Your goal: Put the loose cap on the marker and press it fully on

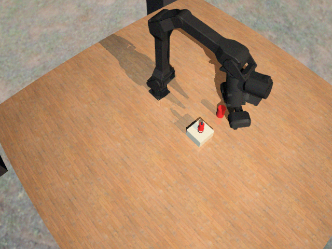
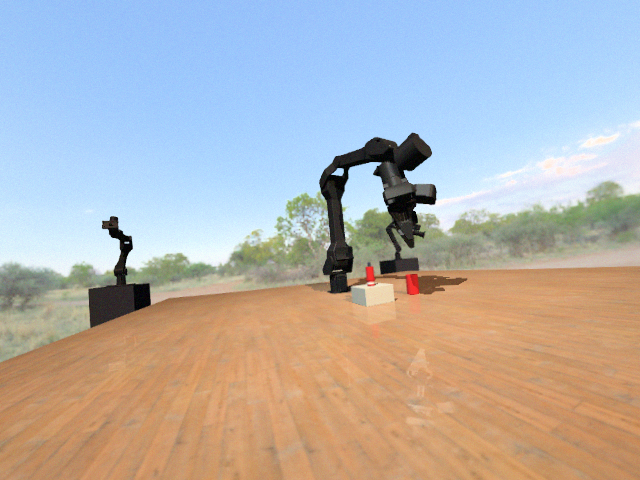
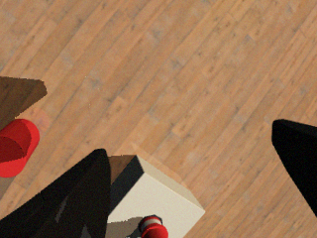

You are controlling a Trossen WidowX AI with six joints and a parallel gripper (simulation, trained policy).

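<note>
The red cap lies 10 cm below my gripper tip, 9 cm behind it and 6 cm to the left of it. Round my gripper tip: pale holder block 10 cm below, 8 cm behind, 7 cm to the right.
</note>
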